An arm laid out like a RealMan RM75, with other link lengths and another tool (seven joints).
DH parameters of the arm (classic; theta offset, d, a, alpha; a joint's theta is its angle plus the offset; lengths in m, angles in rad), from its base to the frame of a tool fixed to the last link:
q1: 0 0.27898 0 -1.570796
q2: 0 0 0 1.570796
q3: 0 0.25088 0 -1.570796
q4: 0 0 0 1.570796
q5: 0 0.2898 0 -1.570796
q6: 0 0 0 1.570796
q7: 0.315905 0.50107 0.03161 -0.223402
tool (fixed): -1.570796 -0.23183 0 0
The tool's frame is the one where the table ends.
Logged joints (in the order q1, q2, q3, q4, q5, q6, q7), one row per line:
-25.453 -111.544 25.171 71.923 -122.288 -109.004 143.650
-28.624 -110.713 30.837 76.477 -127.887 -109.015 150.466
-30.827 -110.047 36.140 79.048 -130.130 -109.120 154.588
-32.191 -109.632 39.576 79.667 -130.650 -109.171 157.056
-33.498 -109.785 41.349 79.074 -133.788 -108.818 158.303
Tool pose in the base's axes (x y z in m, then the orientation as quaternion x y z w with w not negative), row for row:
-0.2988 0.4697 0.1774 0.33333 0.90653 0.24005 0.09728
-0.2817 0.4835 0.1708 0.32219 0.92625 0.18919 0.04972
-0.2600 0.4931 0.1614 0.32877 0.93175 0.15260 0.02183
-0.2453 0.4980 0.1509 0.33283 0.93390 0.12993 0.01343
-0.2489 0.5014 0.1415 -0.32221 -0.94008 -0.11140 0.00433
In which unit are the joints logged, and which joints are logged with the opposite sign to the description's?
The joints are logged in degrees. Opposite sign: q5, q6, q7.
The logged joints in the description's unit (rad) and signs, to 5 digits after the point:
-0.44424 -1.94681 0.43932 1.25529 2.13433 1.90248 -2.50717
-0.49958 -1.93231 0.53821 1.33478 2.23205 1.90267 -2.62613
-0.53803 -1.92068 0.63076 1.37965 2.27120 1.90450 -2.69807
-0.56184 -1.91344 0.69073 1.39045 2.28027 1.90539 -2.74114
-0.58465 -1.91611 0.72168 1.38010 2.33504 1.89923 -2.76291

